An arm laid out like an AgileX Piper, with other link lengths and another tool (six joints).
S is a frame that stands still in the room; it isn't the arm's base.
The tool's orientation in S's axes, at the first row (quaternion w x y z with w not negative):
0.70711 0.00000 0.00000 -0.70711
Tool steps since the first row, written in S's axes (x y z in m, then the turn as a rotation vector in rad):
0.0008 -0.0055 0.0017 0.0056 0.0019 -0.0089
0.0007 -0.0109 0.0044 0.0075 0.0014 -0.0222
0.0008 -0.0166 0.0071 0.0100 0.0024 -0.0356
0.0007 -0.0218 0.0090 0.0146 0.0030 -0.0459
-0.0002 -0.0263 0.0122 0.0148 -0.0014 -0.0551
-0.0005 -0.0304 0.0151 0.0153 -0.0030 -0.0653
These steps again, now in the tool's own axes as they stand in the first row. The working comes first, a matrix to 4 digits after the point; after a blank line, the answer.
The tool's axes in the first row as the columns of a matrix, in S's axes (used below as rounded here):
0.0000 1.0000 0.0000
-1.0000 0.0000 0.0000
0.0000 0.0000 1.0000

0.0055 0.0008 0.0017 -0.0019 0.0056 -0.0089
0.0109 0.0007 0.0044 -0.0014 0.0075 -0.0222
0.0166 0.0008 0.0071 -0.0024 0.0100 -0.0356
0.0218 0.0007 0.0090 -0.0030 0.0146 -0.0459
0.0263 -0.0002 0.0122 0.0014 0.0148 -0.0551
0.0304 -0.0005 0.0151 0.0030 0.0153 -0.0653

